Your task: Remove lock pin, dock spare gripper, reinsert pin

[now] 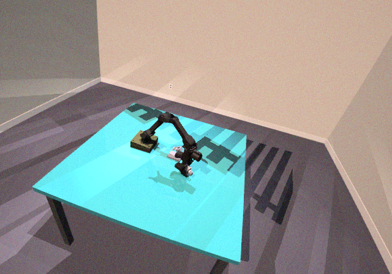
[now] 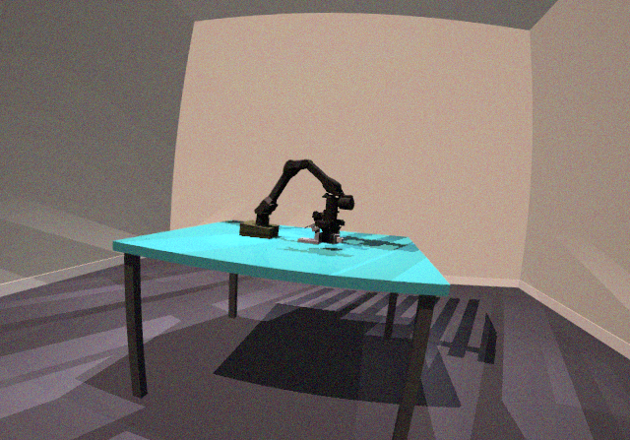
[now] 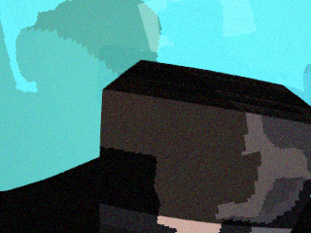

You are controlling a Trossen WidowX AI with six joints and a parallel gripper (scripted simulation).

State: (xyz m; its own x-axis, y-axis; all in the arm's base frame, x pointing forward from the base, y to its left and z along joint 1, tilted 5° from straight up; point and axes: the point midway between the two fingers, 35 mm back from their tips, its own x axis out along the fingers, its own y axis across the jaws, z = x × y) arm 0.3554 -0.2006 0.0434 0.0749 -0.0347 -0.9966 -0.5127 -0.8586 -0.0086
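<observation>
Right now the mount is 80 mm behind my gripper tip, 160 mm to the left of it and 10 mm above it. From my gripper tip the other things lie so: spare gripper (10 mm ahead, 10 mm to the right, 20 mm above); green pad (50 mm ahead, 270 mm to the left, 10 mm below).
</observation>
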